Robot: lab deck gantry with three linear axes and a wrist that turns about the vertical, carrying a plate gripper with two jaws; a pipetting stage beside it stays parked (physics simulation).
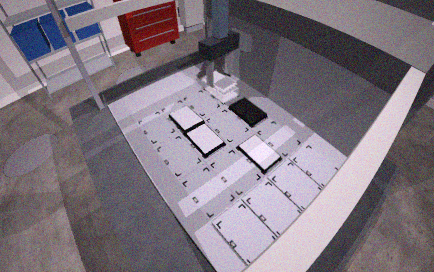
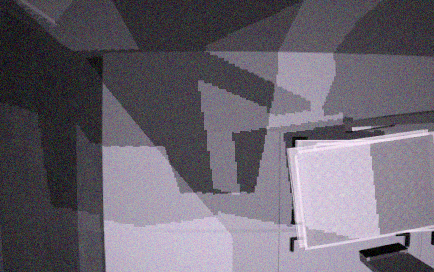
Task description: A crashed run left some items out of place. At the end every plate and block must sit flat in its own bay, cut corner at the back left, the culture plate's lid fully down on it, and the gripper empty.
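Seen in the pictures: gripper, fingertip midpoint: point(image 1: 219, 80) point(image 2: 373, 189); robot's base at its link origin: point(image 1: 139, 122).
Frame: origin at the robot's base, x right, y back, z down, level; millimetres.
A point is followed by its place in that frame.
Observation:
A stack of pale clear pieces point(image 1: 226, 83) {x -374, y -85, z -56 mm} stands at the back of the deck. Its top piece point(image 2: 335, 190) {x -367, y -14, z -56 mm} is turned slightly against the bay's corner marks, and more pale edges show around it. Which piece is the culture plate's lid I cannot tell. My gripper point(image 1: 222, 77) {x -367, y -48, z -55 mm} point(image 2: 377, 190) {x -367, y -48, z -55 mm} is lowered at this stack, its jaws open across the top piece's long sides with a gap at the near jaw. A black block point(image 1: 248, 111) {x -358, y -236, z -17 mm} lies flat right of the stack. Three white-topped, black-rimmed plates point(image 1: 186, 118) {x -148, y -123, z -23 mm} point(image 1: 205, 139) {x -147, y -241, z -14 mm} point(image 1: 259, 151) {x -255, y -393, z -14 mm} lie flat farther forward. Their cut corners are too small to tell.
The deck point(image 1: 150, 115) {x -53, y 6, z 0 mm} carries black corner marks. Larger marked bays point(image 1: 235, 222) {x -40, y -517, z -14 mm} run along its front right side. A pale frame beam point(image 1: 400, 112) {x -214, y -627, z -400 mm} crosses the near right. A red drawer cabinet point(image 1: 152, 25) and a rack with blue bins point(image 1: 31, 40) stand behind the deck.

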